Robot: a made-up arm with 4 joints.
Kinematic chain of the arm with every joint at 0, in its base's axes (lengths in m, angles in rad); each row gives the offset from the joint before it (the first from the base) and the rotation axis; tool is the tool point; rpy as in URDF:
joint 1: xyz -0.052 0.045 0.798 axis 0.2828 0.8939 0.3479
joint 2: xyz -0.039 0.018 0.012 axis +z
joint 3: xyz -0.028 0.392 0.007 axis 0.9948 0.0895 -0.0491
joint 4: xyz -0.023 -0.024 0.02 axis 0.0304 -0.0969 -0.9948
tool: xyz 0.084 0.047 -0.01 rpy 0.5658 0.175 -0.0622
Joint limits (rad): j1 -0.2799..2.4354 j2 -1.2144..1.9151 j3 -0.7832..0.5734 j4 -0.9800..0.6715
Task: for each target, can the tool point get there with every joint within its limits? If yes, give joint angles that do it. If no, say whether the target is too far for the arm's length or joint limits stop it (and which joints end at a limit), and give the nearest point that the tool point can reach.
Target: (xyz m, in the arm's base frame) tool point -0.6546 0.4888 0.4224
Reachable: no: too far | nearest point -0.4438 0.3234 0.6596 | short by 0.358 m
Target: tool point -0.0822 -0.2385 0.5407
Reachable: no: joint limits stop it (at a limit: joint 1, joint 2, joint 3, joint 4) | nearest point 0.1614 -0.3742 0.8669 | short by 0.429 m
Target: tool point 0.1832 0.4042 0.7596
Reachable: yes | joints 0.5250 -0.8550 0.2683 -0.4988
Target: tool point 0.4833 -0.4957 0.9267
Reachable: no: too far | nearest point 0.2662 -0.3199 0.9140 | short by 0.280 m
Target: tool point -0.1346 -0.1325 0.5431
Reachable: no: joint limits stop it (at a limit: joint 1, joint 2, joint 3, joint 4) | nearest point -0.4288 0.0201 0.7133 | short by 0.373 m
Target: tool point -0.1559 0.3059 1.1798
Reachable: yes | joints 1.4101 0.3356 -0.5754 -0.4723
